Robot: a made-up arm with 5 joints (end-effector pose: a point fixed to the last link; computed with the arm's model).
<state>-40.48 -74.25 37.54 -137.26 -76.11</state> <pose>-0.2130 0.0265 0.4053 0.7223 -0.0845 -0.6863 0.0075</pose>
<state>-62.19 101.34 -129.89 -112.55 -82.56</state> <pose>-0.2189 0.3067 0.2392 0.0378 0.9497 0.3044 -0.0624</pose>
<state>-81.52 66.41 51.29 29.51 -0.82</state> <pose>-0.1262 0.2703 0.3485 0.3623 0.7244 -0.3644 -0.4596</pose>
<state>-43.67 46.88 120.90 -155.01 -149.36</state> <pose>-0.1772 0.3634 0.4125 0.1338 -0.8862 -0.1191 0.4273</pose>
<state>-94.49 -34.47 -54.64 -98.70 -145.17</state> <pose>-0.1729 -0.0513 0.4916 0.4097 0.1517 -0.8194 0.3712</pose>
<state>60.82 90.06 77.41 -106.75 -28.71</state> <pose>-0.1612 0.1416 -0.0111 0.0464 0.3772 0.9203 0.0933</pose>
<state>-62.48 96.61 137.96 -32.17 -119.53</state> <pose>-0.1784 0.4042 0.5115 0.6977 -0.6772 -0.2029 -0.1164</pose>
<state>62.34 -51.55 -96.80 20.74 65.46</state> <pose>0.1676 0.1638 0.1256 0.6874 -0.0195 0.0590 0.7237</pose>
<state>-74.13 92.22 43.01 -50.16 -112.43</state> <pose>0.0316 0.1914 0.5798 0.9066 -0.2500 0.3275 0.0915</pose>
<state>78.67 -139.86 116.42 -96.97 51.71</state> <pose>-0.1648 0.0358 0.1315 0.8163 0.1489 -0.5510 -0.0889</pose>
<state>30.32 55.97 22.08 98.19 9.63</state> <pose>-0.0806 0.3289 0.0851 0.2503 -0.4727 -0.2984 -0.7905</pose>
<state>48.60 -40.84 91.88 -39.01 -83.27</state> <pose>-0.0186 0.1647 0.3392 0.7519 -0.1933 0.1584 -0.6101</pose>
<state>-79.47 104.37 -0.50 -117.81 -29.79</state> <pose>-0.0404 0.1463 0.2616 0.5324 0.5549 0.5320 0.3544</pose>
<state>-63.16 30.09 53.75 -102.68 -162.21</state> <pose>-0.1809 0.2767 0.6247 0.7434 -0.6299 -0.2200 0.0481</pose>
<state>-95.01 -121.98 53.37 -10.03 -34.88</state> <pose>-0.1395 0.1779 0.4594 0.6099 -0.5679 0.4718 -0.2880</pose>
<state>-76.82 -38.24 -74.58 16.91 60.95</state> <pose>-0.2720 0.2006 0.6367 0.4139 -0.7208 -0.4978 0.2475</pose>
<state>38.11 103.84 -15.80 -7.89 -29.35</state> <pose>-0.0336 0.1447 0.2425 0.1188 0.2568 -0.6560 0.6997</pose>
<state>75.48 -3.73 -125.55 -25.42 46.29</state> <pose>0.0190 0.1119 0.0434 0.8703 0.1264 0.1733 0.4433</pose>
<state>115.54 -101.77 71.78 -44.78 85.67</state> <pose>-0.1007 0.0743 -0.0534 0.5157 0.6026 -0.6033 -0.0831</pose>
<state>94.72 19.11 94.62 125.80 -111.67</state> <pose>-0.0122 0.2782 0.0822 0.0812 0.4530 0.0374 0.8870</pose>
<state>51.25 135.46 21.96 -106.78 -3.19</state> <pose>-0.1778 0.0805 0.2434 0.4326 -0.2158 -0.7662 0.4233</pose>
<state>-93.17 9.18 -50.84 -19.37 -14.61</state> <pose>-0.1936 0.2546 0.3854 0.1239 0.8868 0.4084 0.1771</pose>
